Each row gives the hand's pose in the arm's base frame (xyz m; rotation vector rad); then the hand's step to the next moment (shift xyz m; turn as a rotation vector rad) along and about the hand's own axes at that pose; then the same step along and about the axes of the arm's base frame.
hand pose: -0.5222 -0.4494 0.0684 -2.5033 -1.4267 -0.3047
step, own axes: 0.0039 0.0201 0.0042 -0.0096 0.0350 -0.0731
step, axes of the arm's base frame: 0.0196 -0.0054 -0.0050 0.0210 -0.0478 0.0627
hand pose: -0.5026 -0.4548 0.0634 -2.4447 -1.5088 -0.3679
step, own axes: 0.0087 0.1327 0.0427 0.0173 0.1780 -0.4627
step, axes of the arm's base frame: 0.1264 -0.0362 -0.0470 0.1280 -0.2182 0.4267
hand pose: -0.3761 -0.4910 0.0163 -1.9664 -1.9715 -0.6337
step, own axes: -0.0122 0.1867 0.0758 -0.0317 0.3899 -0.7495
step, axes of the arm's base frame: 0.1939 0.0221 -0.0516 0.3101 -0.4080 0.6724
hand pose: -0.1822 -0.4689 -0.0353 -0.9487 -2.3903 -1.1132
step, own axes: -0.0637 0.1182 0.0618 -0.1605 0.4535 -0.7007
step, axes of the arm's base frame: 0.1264 0.0760 -0.0096 0.4459 -0.3956 0.6059
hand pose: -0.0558 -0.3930 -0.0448 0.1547 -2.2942 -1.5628
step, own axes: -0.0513 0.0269 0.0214 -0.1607 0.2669 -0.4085
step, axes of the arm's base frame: 0.0431 0.0438 0.0059 0.3226 -0.2104 0.3400
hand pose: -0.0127 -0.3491 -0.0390 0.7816 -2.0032 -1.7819
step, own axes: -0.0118 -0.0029 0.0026 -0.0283 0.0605 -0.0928
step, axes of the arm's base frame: 0.0083 0.0091 -0.0020 0.0668 -0.0528 0.0763
